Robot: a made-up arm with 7 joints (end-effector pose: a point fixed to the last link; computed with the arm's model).
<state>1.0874 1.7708 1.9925 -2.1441 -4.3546 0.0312 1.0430</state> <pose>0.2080 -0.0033 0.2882 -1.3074 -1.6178 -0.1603</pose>
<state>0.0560 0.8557 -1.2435 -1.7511 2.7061 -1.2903 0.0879</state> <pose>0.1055 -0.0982 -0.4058 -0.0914 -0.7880 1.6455</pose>
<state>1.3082 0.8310 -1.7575 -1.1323 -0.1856 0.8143 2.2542</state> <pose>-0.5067 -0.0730 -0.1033 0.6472 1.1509 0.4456</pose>
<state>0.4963 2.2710 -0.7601 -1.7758 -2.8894 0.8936 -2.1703</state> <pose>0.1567 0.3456 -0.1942 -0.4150 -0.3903 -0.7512</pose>
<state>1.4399 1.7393 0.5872 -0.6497 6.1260 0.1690 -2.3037</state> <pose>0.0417 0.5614 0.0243 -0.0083 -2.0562 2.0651</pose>
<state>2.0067 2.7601 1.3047 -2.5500 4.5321 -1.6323 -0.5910</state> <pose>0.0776 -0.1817 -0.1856 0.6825 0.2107 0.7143</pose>
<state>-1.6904 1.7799 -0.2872 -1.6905 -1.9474 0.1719 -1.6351</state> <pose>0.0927 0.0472 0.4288 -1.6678 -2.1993 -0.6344</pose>
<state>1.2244 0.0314 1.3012 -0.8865 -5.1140 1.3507 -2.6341</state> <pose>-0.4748 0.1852 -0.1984 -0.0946 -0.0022 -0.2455</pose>
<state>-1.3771 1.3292 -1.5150 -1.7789 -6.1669 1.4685 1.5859</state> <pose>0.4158 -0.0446 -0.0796 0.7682 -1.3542 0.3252</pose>
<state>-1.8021 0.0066 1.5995 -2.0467 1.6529 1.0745 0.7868</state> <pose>0.1963 0.2862 0.1419 2.6156 1.0756 0.3360</pose>
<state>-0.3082 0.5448 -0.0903 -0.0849 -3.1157 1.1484 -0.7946</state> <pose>0.1806 0.2863 -0.4631 -1.3394 -1.0873 1.4004</pose>
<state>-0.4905 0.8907 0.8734 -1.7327 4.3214 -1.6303 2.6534</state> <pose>0.2257 0.2967 0.2220 -0.0479 -1.2536 -0.3243</pose>
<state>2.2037 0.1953 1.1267 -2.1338 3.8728 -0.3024 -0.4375</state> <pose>-0.1705 0.3109 0.0457 0.4111 -1.8030 2.4636</pose>
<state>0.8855 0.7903 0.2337 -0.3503 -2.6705 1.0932 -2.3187</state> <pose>-0.3211 0.3830 -0.2826 0.6944 -1.0937 0.6017</pose>
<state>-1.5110 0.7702 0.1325 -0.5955 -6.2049 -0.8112 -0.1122</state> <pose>0.4868 0.1717 0.2329 0.7554 -2.9373 -0.2072</pose>
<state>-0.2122 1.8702 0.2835 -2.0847 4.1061 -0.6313 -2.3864</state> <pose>0.3183 0.0110 0.1831 0.1564 -1.5248 -0.3313</pose>
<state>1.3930 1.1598 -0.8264 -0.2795 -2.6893 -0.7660 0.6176</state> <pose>-0.4189 0.3938 0.0037 2.2045 -1.6923 1.3790</pose>
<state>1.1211 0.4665 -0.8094 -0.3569 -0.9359 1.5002 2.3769</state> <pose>-0.4797 0.0961 -0.3003 1.6496 0.0852 -0.0003</pose>
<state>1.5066 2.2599 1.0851 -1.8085 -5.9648 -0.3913 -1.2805</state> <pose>0.3881 0.0927 -0.1321 -1.0899 0.9753 2.4951</pose>
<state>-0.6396 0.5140 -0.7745 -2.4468 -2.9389 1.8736 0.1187</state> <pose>0.1608 -0.2388 0.0519 -1.7627 1.7709 -1.7872</pose>
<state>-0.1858 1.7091 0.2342 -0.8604 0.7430 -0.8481 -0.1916</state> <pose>0.2652 0.4481 0.1741 1.5264 -2.1496 -0.6424</pose>
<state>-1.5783 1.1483 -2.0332 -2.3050 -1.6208 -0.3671 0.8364</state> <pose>0.2061 -0.1419 -0.2030 -0.0614 0.7218 2.5573</pose>
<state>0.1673 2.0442 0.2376 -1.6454 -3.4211 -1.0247 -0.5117</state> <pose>0.3921 0.1806 0.1233 0.1683 -2.3134 0.7497</pose>
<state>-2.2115 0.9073 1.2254 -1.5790 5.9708 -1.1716 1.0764</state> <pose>-0.0633 0.3743 0.2597 -0.1584 1.2748 0.0677</pose>
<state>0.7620 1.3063 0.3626 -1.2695 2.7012 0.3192 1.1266</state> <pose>0.1707 0.4476 -0.1612 -1.2592 -0.7786 2.3990</pose>
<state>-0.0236 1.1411 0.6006 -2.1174 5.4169 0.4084 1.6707</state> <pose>0.2914 0.1334 0.1657 0.5048 -2.4793 -0.0468</pose>
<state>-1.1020 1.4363 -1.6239 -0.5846 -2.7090 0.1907 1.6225</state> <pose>0.3650 0.4306 -0.0518 1.6824 0.4507 -2.2160</pose>
